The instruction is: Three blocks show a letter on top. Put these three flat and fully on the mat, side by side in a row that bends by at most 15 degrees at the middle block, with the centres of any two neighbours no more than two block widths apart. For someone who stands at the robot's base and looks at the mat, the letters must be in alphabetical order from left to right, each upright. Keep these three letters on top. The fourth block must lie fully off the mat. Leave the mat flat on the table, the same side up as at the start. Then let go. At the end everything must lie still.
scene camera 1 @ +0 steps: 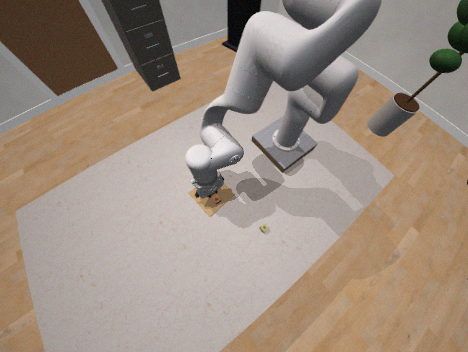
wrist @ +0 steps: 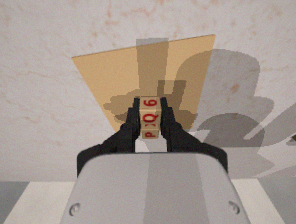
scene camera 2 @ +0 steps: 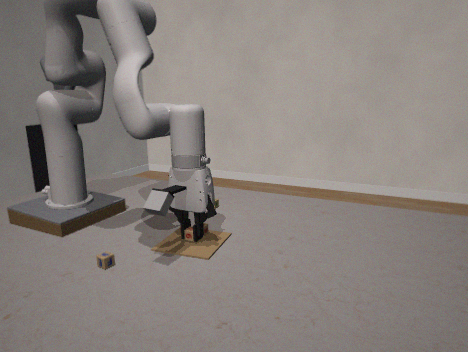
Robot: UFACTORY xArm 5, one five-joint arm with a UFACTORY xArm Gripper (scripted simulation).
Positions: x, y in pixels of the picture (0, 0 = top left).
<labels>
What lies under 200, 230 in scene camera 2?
My gripper.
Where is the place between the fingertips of my gripper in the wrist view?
At 150, 105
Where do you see a tan mat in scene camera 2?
173, 244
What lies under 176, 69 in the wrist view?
A tan mat.
</labels>
